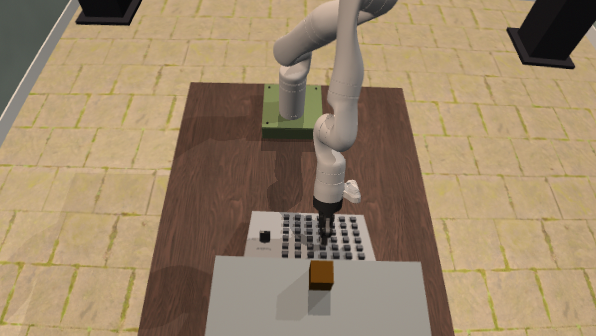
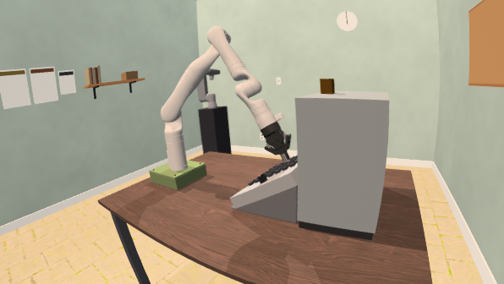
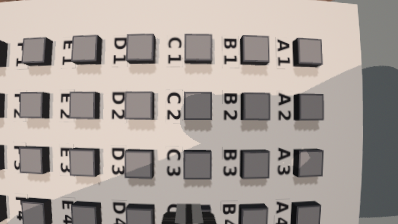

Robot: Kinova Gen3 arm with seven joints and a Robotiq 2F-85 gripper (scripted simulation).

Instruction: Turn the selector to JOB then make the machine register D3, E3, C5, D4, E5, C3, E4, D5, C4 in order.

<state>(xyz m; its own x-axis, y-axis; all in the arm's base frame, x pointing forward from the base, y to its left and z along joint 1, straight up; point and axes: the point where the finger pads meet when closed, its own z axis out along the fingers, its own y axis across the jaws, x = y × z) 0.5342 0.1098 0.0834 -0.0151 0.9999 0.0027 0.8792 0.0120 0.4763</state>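
Right now the C4 key is 20 mm below my hand and 20 mm ahead of it. From my hand the other things lie so: C5 key: 40 mm to the right, 20 mm below, 20 mm ahead; then C3 key: 30 mm to the left, 20 mm below, 20 mm ahead; then D4 key: 40 mm below, 10 mm behind.
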